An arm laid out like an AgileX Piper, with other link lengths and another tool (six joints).
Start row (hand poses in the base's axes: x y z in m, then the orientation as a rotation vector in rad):
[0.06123 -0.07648 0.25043 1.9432 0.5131 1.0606]
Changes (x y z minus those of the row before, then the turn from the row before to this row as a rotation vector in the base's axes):
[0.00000 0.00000 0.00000 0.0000 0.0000 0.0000]
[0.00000 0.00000 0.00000 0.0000 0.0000 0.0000]
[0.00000 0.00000 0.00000 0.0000 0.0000 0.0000]
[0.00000 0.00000 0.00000 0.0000 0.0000 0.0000]
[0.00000 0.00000 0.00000 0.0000 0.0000 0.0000]
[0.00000 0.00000 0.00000 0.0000 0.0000 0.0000]
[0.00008 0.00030 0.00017 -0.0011 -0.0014 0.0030]
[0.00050 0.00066 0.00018 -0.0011 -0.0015 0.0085]
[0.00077 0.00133 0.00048 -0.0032 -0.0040 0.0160]
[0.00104 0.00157 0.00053 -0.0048 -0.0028 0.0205]
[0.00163 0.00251 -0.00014 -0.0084 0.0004 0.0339]
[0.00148 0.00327 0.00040 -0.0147 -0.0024 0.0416]
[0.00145 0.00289 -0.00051 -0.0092 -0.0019 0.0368]
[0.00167 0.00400 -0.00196 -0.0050 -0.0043 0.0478]
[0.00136 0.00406 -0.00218 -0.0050 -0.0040 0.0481]
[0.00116 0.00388 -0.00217 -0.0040 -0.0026 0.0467]
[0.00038 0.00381 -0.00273 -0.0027 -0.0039 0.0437]
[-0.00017 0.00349 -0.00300 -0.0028 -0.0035 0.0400]
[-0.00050 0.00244 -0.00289 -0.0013 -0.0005 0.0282]
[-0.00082 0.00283 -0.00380 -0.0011 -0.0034 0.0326]
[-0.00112 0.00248 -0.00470 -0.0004 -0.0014 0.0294]
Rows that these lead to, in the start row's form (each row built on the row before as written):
[0.06123 -0.07648 0.25043 1.9432 0.5131 1.0606]
[0.06123 -0.07648 0.25043 1.9432 0.5131 1.0606]
[0.06123 -0.07648 0.25043 1.9432 0.5131 1.0606]
[0.06123 -0.07648 0.25043 1.9432 0.5131 1.0606]
[0.06123 -0.07648 0.25043 1.9432 0.5131 1.0606]
[0.06123 -0.07648 0.25043 1.9432 0.5131 1.0606]
[0.06131 -0.07618 0.25060 1.9412 0.5159 1.0633]
[0.06181 -0.07552 0.25078 1.9387 0.5242 1.0695]
[0.06258 -0.07419 0.25126 1.9322 0.5397 1.0818]
[0.06362 -0.07262 0.25179 1.9246 0.5612 1.0951]
[0.06525 -0.07011 0.25165 1.9144 0.5997 1.1121]
[0.06673 -0.06684 0.25205 1.8955 0.6473 1.1330]
[0.06818 -0.06395 0.25154 1.8815 0.6878 1.1530]
[0.06985 -0.05995 0.24958 1.8669 0.7362 1.1841]
[0.07121 -0.05589 0.24740 1.8515 0.7851 1.2148]
[0.07237 -0.05201 0.24523 1.8372 0.8329 1.2437]
[0.07275 -0.04820 0.24250 1.8227 0.8764 1.2724]
[0.07258 -0.04471 0.23950 1.8085 0.9165 1.2982]
[0.07208 -0.04227 0.23661 1.8001 0.9455 1.3151]
[0.07126 -0.03944 0.23281 1.7880 0.9773 1.3370]
[0.07014 -0.03696 0.22811 1.7785 1.0066 1.3558]

